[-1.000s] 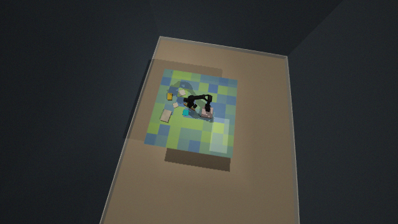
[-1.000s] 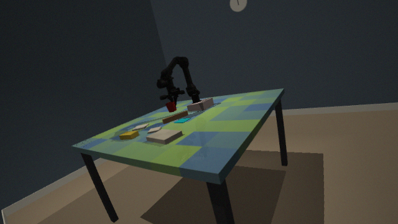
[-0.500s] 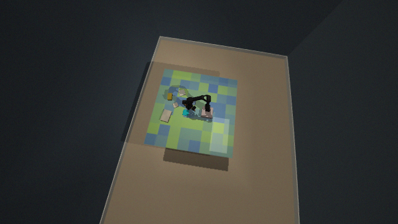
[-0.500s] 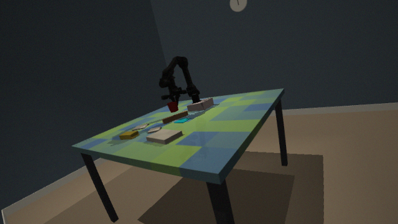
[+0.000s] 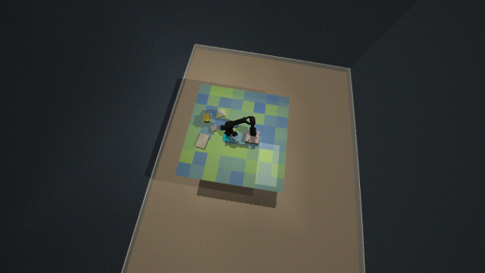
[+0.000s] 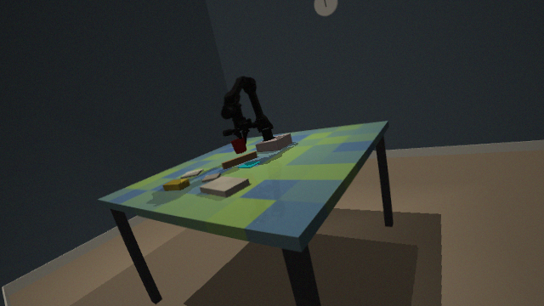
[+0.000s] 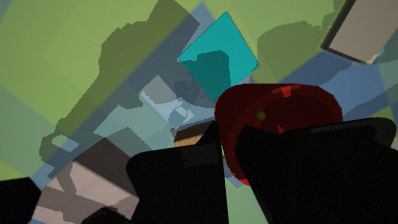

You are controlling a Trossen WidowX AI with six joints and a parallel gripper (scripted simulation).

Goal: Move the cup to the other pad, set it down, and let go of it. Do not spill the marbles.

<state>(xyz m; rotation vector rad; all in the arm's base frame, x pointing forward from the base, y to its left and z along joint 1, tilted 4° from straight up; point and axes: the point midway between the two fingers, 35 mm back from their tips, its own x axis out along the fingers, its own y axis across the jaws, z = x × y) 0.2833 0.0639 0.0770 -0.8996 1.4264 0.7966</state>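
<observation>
The marble is 40 mm ahead of my gripper tip, 30 mm to the right of it and 20 mm below it. Round my gripper tip: flat teal pad: 50 mm ahead, 40 mm to the left, 110 mm below; red cup: 30 mm ahead, 20 mm to the right; long wooden bar: 10 mm ahead, 60 mm to the right, 90 mm below.
</observation>
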